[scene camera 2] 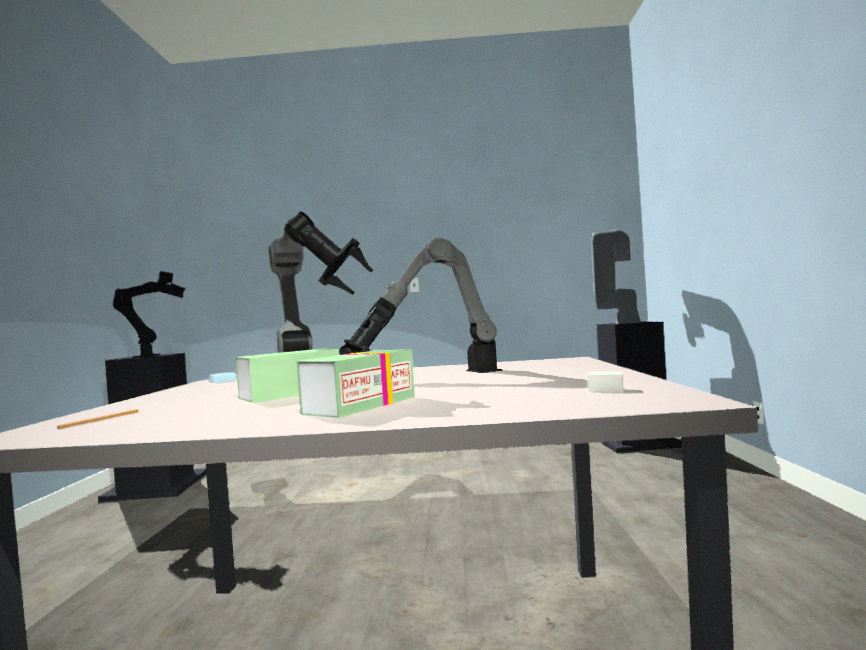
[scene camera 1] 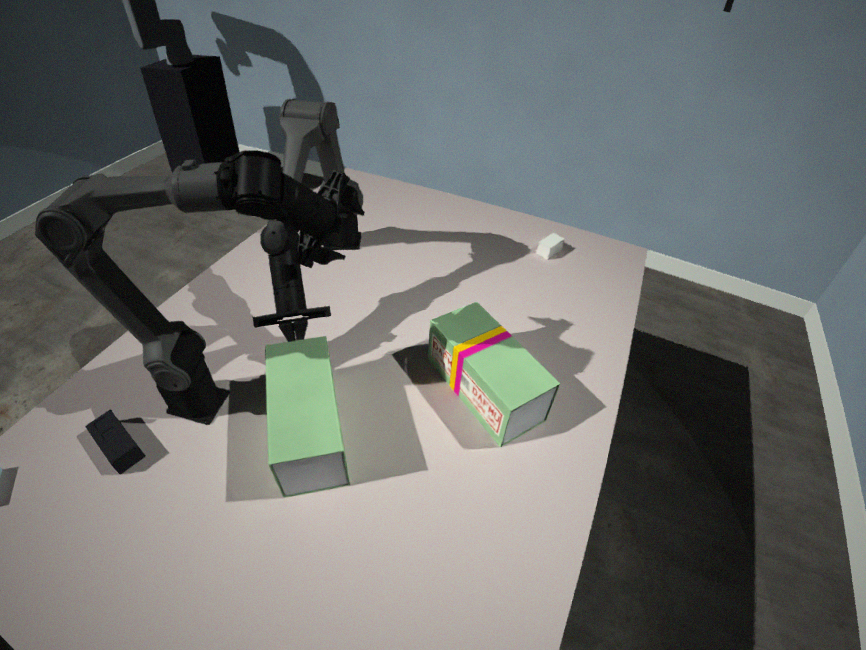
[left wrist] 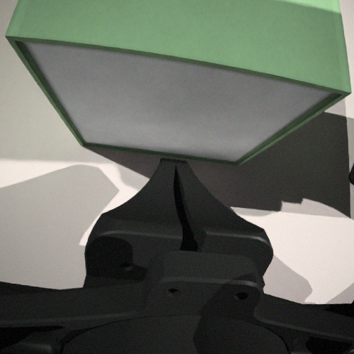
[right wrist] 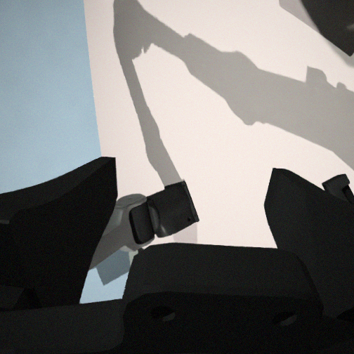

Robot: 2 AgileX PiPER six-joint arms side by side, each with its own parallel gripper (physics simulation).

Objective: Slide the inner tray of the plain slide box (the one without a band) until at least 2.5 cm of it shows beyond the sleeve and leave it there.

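The plain green slide box lies on the table. Its grey inner tray end sits about level with the sleeve edge, at the near end in scene camera 1 and at the far end in the left wrist view. My left gripper is shut and empty, its tips close together at the lower edge of the box's far end; whether they touch is unclear. In scene camera 2 its tips are hidden behind the boxes. My right gripper is open and empty, high above the table.
The green box with a yellow and magenta band lies right of the plain box in scene camera 1. A black block, a white block, a light blue item and an orange stick are on the table.
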